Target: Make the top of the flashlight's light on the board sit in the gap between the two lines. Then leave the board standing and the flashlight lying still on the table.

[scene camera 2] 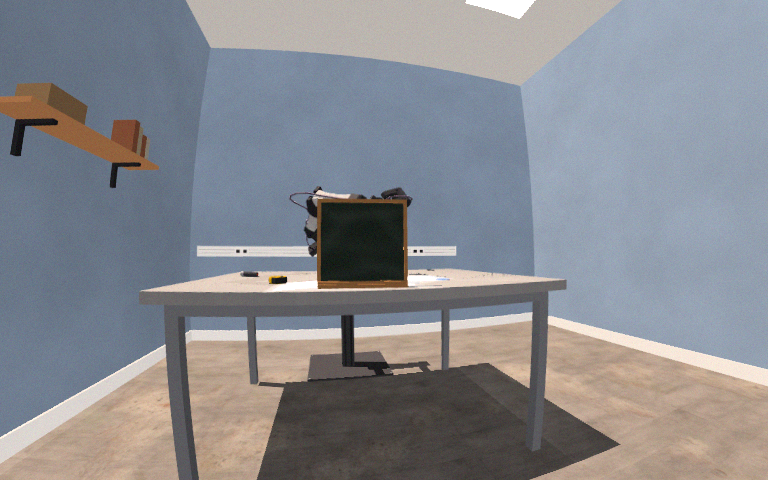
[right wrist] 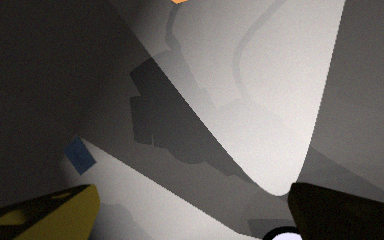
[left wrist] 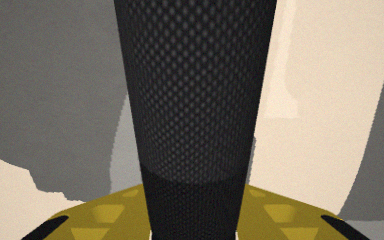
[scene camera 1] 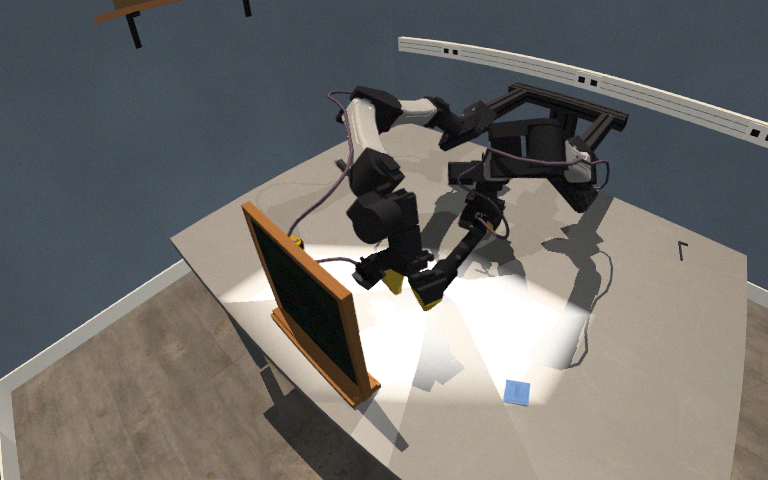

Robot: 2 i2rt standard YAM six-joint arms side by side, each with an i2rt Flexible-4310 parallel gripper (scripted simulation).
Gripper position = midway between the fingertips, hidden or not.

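Observation:
Wood-framed board (scene camera 1: 307,312), also at (scene camera 2: 361,243); out of frame in the left wrist view. Black flashlight (scene camera 1: 468,243), also at (left wrist: 194,82). Scene camera 2 does not show the flashlight, hidden by the wood-framed board. My left gripper (left wrist: 193,192). My right gripper (scene camera 1: 411,302), also at (right wrist: 193,191).

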